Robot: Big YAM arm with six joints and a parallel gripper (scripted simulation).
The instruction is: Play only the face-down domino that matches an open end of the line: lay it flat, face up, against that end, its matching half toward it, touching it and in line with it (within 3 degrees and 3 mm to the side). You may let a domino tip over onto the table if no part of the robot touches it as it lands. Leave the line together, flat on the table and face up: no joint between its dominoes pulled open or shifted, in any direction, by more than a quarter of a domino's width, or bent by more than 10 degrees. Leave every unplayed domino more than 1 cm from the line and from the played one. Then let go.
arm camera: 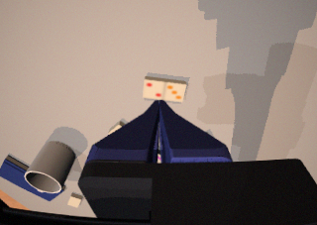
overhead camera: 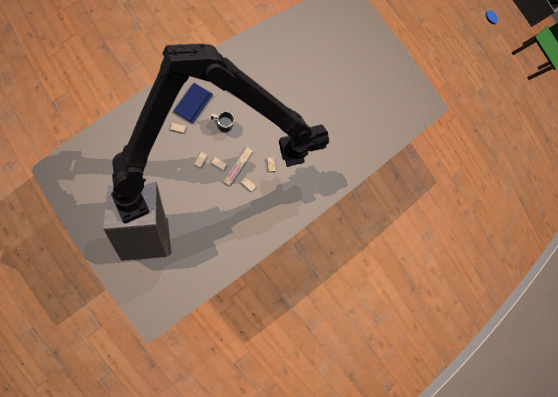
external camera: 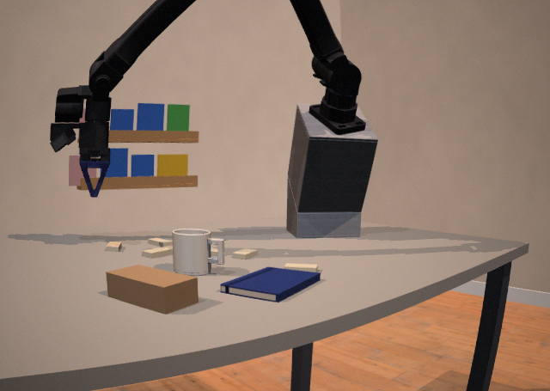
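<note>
The cream domino is 4 cm behind my hand and 11 cm below it. Round my hand: blue book: 22 cm behind, 36 cm to the left, 11 cm below; then brown box: 2 cm behind, 38 cm to the left, 10 cm below; then white mug: 14 cm behind, 23 cm to the left, 9 cm below.
</note>
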